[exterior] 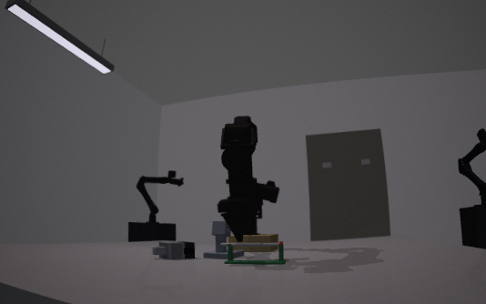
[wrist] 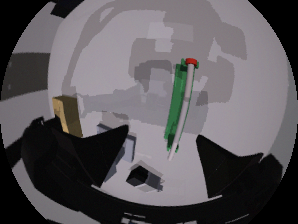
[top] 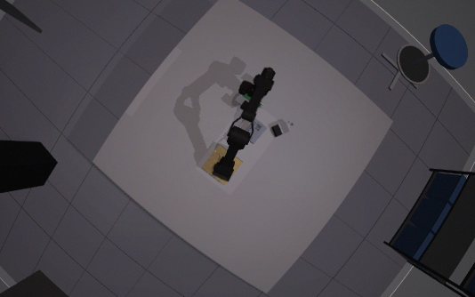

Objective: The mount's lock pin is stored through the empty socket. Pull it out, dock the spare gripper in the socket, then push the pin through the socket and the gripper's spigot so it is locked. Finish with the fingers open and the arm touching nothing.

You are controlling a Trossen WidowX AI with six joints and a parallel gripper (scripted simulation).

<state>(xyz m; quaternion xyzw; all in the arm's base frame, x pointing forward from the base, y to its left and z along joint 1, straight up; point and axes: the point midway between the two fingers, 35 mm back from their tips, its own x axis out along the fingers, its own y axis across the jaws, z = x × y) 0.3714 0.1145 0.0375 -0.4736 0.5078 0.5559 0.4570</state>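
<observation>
My gripper tip is 20 mm short of the green rack, 30 mm to the right of it and 40 mm above it. From my gripper tip the other things lie so: spare gripper: 210 mm to the right, 40 mm below; grey mount: 100 mm behind, 100 mm to the right, 10 mm below.
</observation>
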